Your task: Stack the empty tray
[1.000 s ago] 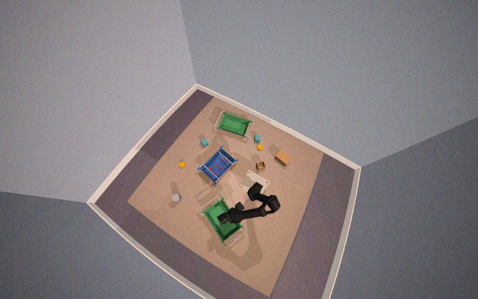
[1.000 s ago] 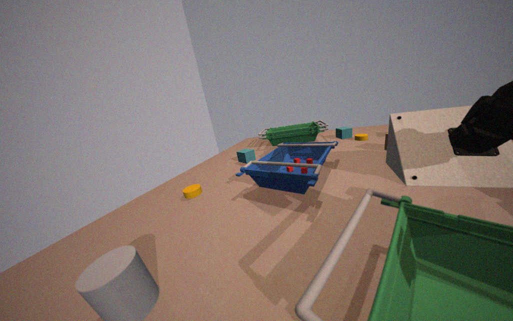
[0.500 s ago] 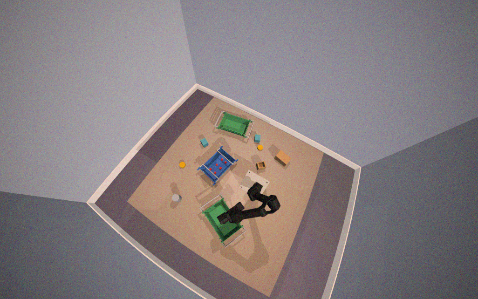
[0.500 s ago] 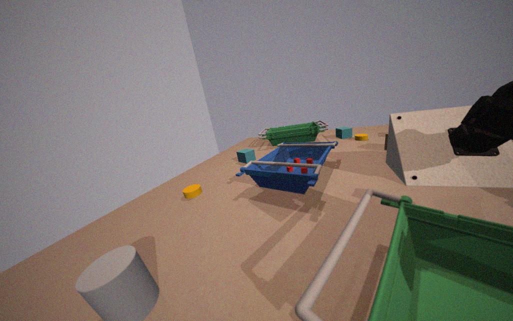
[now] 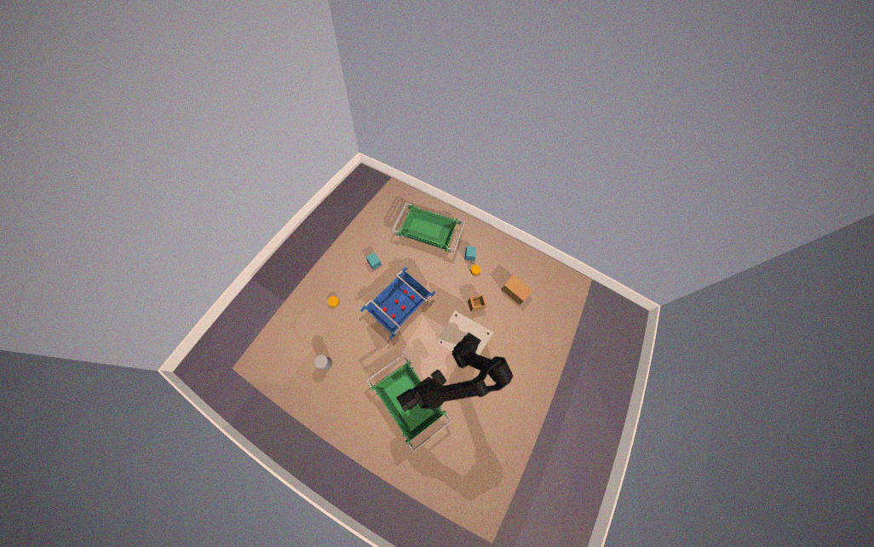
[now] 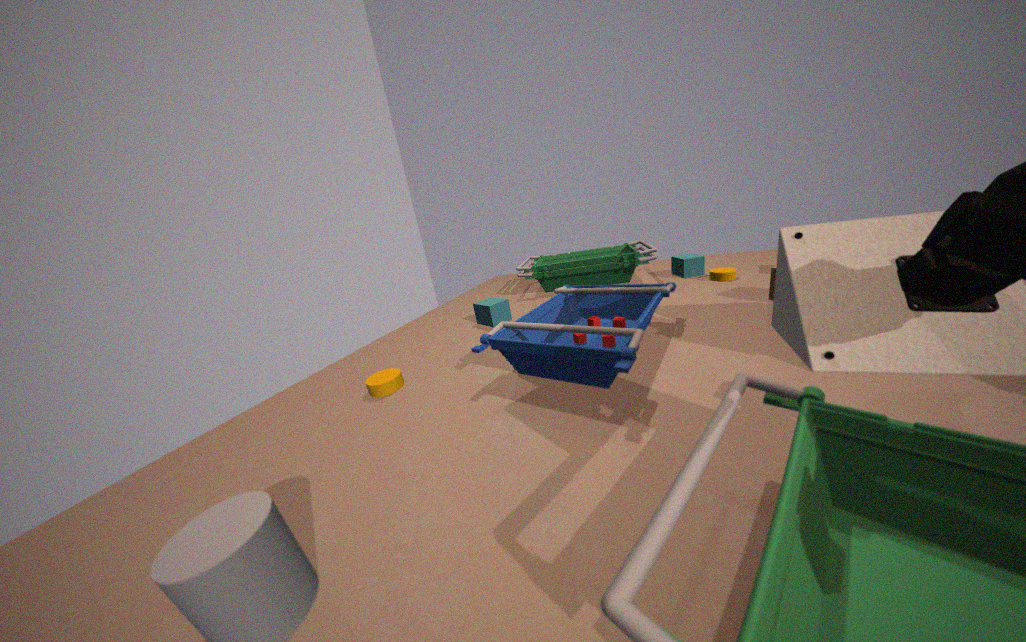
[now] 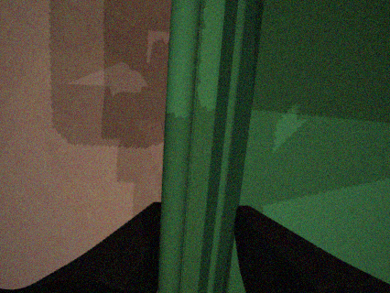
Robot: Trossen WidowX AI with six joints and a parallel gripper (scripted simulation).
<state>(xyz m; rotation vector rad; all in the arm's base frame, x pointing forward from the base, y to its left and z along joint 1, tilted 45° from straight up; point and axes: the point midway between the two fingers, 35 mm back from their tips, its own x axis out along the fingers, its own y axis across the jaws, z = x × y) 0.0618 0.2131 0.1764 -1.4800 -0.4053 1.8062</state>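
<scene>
My gripper tip is now 3 cm short of the green tray, 7 cm to the right of it and 3 cm below it. From my gripper tip the other things lie so: grey cylinder: 41 cm ahead, 15 cm to the left, 2 cm above; then small brown box: 46 cm to the right.
</scene>
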